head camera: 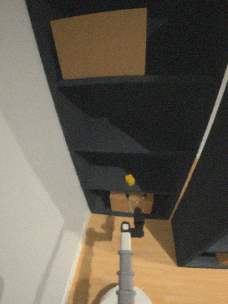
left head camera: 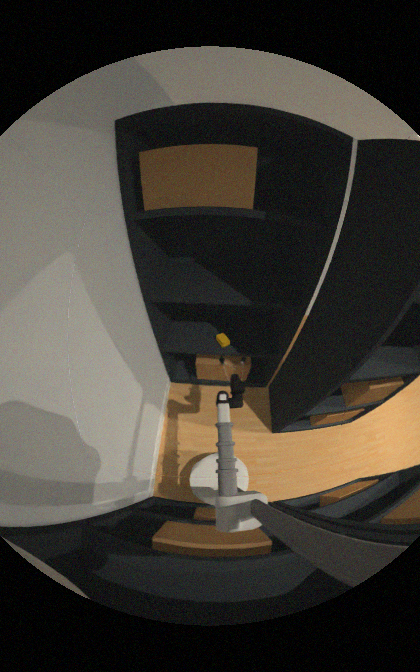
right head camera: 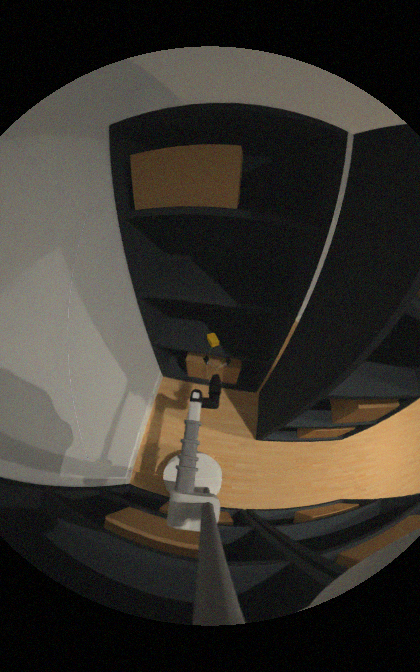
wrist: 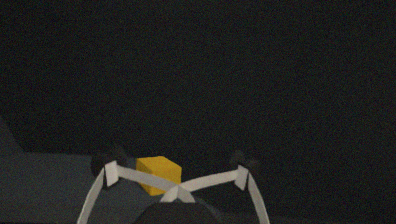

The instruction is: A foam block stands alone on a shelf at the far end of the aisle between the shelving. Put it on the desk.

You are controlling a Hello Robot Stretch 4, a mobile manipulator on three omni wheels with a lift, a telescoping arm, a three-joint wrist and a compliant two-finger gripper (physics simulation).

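Frame: origin at the robot's base, x ahead, y down, z left, level; millimetres.
Seen in the pictures: gripper, fingertip midpoint: (head camera: pixel 136 192) (wrist: pixel 178 160).
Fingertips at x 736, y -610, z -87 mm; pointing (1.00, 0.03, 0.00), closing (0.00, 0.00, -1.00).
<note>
Offsets run from my fingertips to a thing's middle. Level surfaces: height alone.
The yellow foam block {dz +40, dx +203, dy +82 mm} (head camera: pixel 130 180) (left head camera: pixel 223 340) (right head camera: pixel 213 340) (wrist: pixel 160 172) stands on a low dark shelf {dy +104 mm} (head camera: pixel 100 179) (left head camera: pixel 185 341) (right head camera: pixel 175 336) (wrist: pixel 55 182) of the end shelving. My gripper (head camera: pixel 135 196) (left head camera: pixel 232 360) (right head camera: pixel 217 360) (wrist: pixel 178 160) is open, its fingertips apart at the front of that shelf. Nothing is held between them. In the wrist view the block shows beyond the fingers, left of the middle between the tips, and one finger strip crosses in front of its lower part. The desk does not show in these views.
A cardboard box (head camera: pixel 117 202) (left head camera: pixel 206 369) (right head camera: pixel 195 367) is under the block's shelf, and a large one {dz +181, dx +283, dy -945 mm} (head camera: pixel 100 45) (left head camera: pixel 200 177) (right head camera: pixel 187 177) is higher up. A pale wall (head camera: pixel 30 150) runs along the left. Dark shelving (head camera: pixel 200 215) (left head camera: pixel 300 375) stands close on the right.
</note>
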